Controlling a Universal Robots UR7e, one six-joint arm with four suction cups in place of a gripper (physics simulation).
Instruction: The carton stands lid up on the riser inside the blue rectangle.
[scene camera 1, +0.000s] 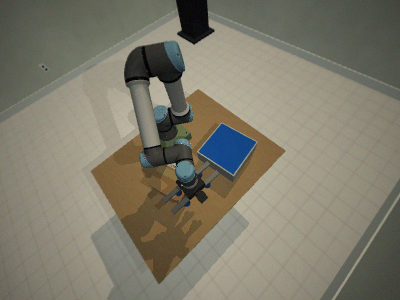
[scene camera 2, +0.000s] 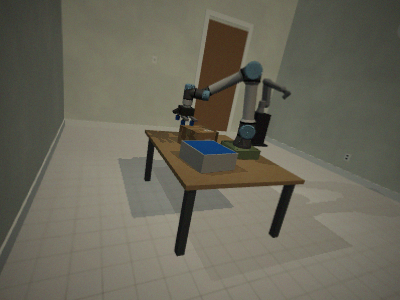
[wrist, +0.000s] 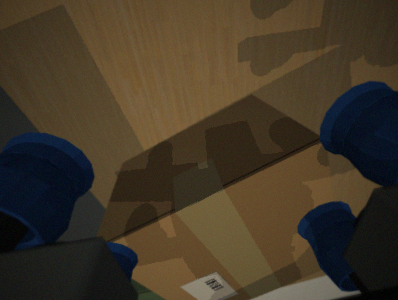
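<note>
The brown carton stands on the table beside the riser, its taped top with a white label facing up. The arm hides much of it in scene camera 1. The riser is a low grey-white box, and the blue rectangle covers its top inside a pale rim. My gripper has four blue suction cups pointing down. It is open, holds nothing and hangs above the carton's side away from the robot base, with a gap below the cups.
The wooden table carries everything. The green robot base stands behind the riser and carton. A black pedestal stands on the floor beyond the table. Arm shadows fall across the table and carton.
</note>
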